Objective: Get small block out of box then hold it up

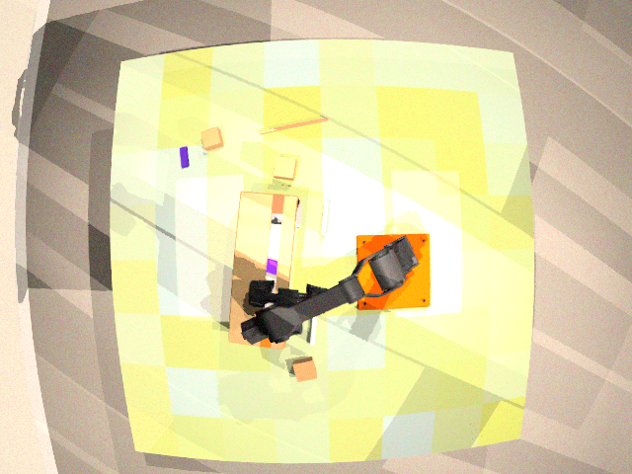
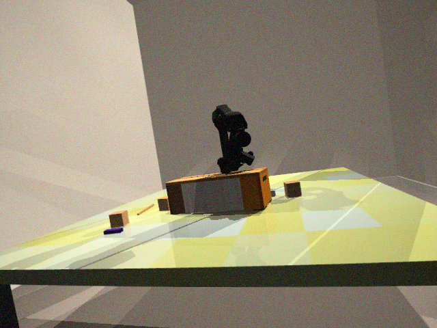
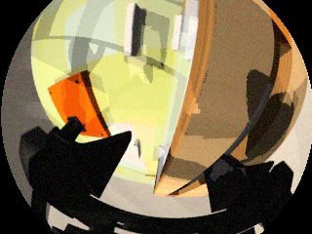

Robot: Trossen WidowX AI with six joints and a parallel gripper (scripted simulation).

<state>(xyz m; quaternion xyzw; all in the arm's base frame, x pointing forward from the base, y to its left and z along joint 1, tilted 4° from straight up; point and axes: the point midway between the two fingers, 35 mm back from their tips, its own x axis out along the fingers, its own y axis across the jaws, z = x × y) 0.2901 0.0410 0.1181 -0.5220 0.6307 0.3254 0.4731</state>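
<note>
The box lies 3 cm ahead of my gripper tip, 3 cm to the right of it and 3 cm below it. Also, from my gripper tip: thin stick 7 cm behind, 42 cm to the right, 9 cm below; then purple block 4 cm ahead, 5 cm to the right, 1 cm below.
</note>
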